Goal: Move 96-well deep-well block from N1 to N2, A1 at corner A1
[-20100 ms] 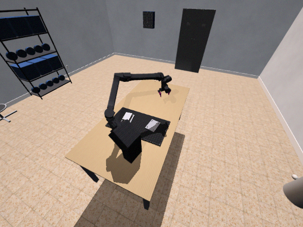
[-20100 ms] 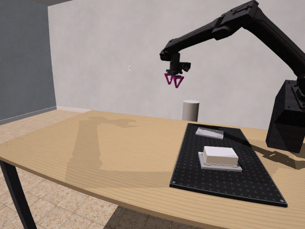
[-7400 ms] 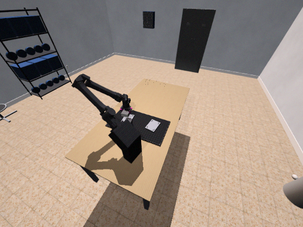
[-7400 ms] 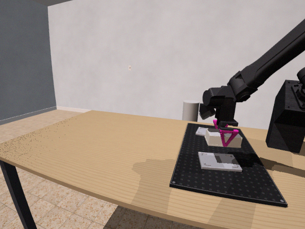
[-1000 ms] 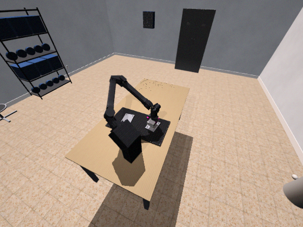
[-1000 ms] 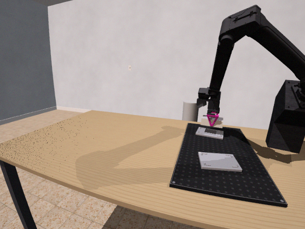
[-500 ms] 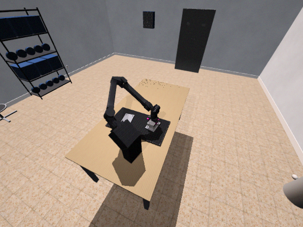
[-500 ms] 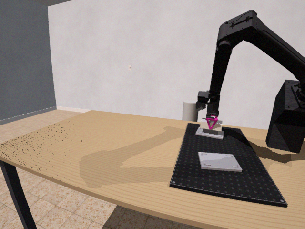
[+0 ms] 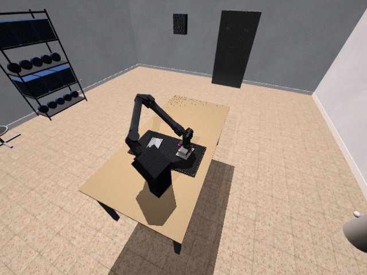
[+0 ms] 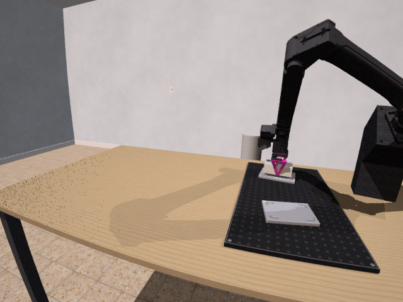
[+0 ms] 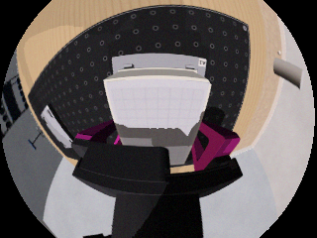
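Right now my hand is 1 cm below the white deep-well block.
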